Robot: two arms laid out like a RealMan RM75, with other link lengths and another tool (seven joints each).
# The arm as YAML. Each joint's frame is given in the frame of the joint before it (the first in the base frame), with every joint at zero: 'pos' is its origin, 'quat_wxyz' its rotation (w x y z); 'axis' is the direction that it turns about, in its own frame. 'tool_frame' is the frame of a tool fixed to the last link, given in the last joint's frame.
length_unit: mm
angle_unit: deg
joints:
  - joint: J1
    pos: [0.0, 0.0, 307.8]
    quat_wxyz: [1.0, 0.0, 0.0, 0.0]
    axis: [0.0, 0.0, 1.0]
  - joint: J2
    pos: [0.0, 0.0, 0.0]
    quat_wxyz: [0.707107, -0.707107, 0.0, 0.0]
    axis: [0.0, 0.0, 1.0]
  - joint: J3
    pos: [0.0, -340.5, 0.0]
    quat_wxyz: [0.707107, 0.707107, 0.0, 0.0]
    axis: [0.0, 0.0, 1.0]
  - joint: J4
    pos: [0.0, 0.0, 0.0]
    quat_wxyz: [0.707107, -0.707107, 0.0, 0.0]
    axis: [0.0, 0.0, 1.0]
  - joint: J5
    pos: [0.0, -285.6, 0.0]
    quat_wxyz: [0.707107, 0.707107, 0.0, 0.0]
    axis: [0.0, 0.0, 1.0]
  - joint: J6
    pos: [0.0, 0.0, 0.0]
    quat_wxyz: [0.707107, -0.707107, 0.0, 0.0]
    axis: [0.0, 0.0, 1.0]
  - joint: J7
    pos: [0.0, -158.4, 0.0]
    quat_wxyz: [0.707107, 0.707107, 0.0, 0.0]
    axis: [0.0, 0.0, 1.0]
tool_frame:
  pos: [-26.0, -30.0, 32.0]
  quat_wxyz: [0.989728, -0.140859, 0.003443, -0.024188]
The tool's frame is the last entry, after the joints.
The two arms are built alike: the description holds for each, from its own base.
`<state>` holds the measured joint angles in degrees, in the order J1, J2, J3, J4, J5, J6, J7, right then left.
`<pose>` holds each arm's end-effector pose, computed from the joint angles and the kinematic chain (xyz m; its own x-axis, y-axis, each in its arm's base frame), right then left.
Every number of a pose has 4 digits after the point.
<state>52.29 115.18 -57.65 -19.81 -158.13 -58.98 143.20 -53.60 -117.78 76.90 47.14 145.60 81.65 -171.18</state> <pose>0.3948 0.5689 -0.0519 0.4751 -0.8700 0.1317 -0.8285 -0.4927 -0.2661 -0.2472 0.5202 -0.0545 0.3272 0.9410 -0.0863 0.9264 -0.3375 -0.1669</pose>
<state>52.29 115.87 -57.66 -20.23 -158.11 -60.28 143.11 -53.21 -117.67 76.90 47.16 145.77 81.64 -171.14</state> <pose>0.3904 0.5635 -0.0604 0.4732 -0.8684 0.1480 -0.8334 -0.4957 -0.2443 -0.2515 0.5193 -0.0530 0.3219 0.9429 -0.0856 0.9275 -0.3322 -0.1712</pose>
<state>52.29 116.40 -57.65 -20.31 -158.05 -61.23 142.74 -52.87 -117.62 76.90 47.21 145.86 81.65 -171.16</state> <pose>0.3876 0.5584 -0.0677 0.4731 -0.8656 0.1641 -0.8364 -0.4998 -0.2251 -0.2548 0.5182 -0.0523 0.3167 0.9447 -0.0850 0.9290 -0.3271 -0.1734</pose>
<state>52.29 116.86 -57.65 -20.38 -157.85 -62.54 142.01 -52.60 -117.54 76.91 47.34 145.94 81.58 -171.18</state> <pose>0.3846 0.5524 -0.0749 0.4753 -0.8602 0.1851 -0.8386 -0.5065 -0.2006 -0.2570 0.5180 -0.0511 0.3145 0.9457 -0.0822 0.9294 -0.3244 -0.1760</pose>
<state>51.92 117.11 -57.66 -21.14 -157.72 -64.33 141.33 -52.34 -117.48 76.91 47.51 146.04 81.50 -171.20</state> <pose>0.3832 0.5471 -0.0774 0.4760 -0.8555 0.2038 -0.8409 -0.5106 -0.1793 -0.2590 0.5179 -0.0500 0.3131 0.9464 -0.0790 0.9296 -0.3225 -0.1785</pose>
